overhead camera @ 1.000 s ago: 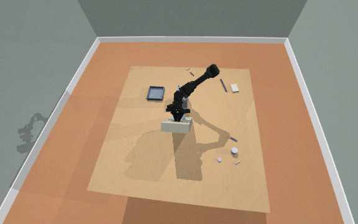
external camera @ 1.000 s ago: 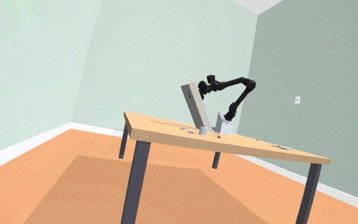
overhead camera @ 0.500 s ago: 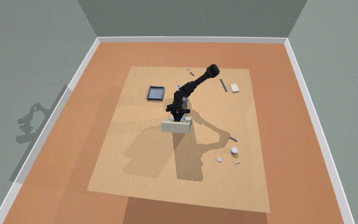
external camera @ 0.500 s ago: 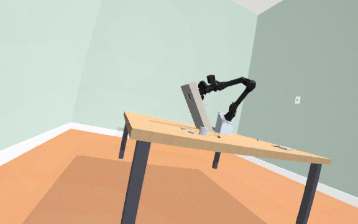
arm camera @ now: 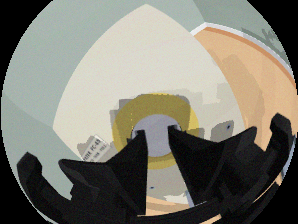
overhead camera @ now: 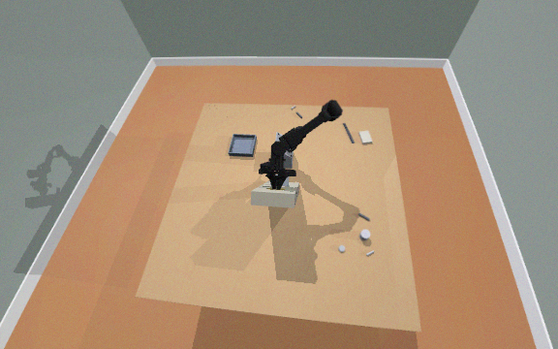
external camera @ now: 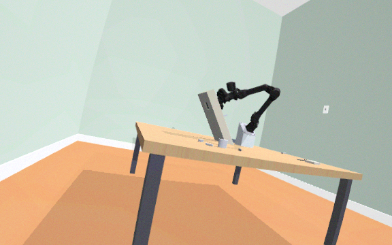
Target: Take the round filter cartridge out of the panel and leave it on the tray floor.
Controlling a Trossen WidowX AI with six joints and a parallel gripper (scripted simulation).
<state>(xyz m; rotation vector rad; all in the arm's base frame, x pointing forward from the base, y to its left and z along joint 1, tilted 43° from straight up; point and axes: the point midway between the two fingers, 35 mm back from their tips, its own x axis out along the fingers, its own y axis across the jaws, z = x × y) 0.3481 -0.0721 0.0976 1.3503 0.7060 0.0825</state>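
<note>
Now: gripper tip 4 cm past the service panel and 8 cm above it. The rest, counted from my gripper tip: blue-grey tray 43 cm behind, 30 cm to the right, 26 cm below; filter cartridge 1 cm ahead, 1 cm below; white block 57 cm behind, 46 cm to the left, 26 cm below.
</note>
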